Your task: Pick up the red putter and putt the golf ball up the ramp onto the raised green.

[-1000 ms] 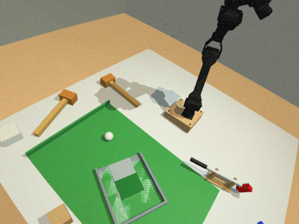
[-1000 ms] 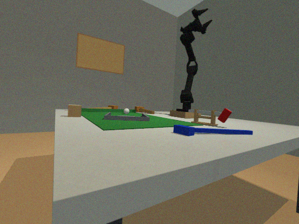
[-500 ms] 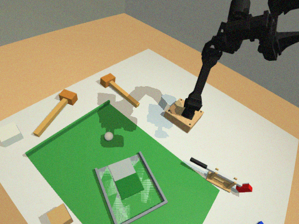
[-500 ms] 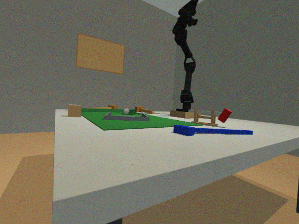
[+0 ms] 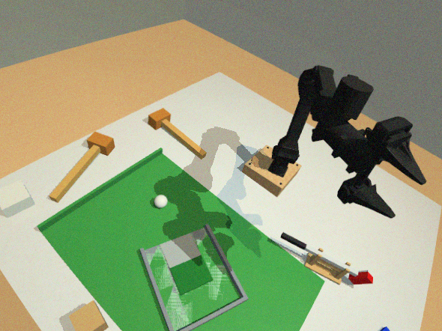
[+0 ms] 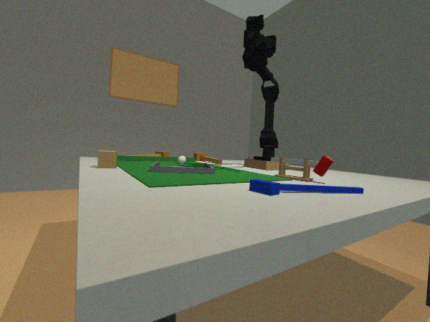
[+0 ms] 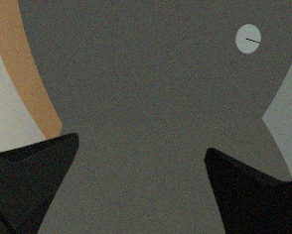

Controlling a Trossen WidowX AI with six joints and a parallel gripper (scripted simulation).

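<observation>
Right now the wooden rack is 140 mm behind my gripper tip, 70 mm to the left of it and 460 mm below it. From my gripper tip the other things lie so: blue mallet (80 mm ahead, 210 mm to the left, 490 mm below); then green mat (70 mm ahead, 320 mm to the right, 500 mm below); then golf ball (40 mm behind, 490 mm to the right, 480 mm below).
</observation>
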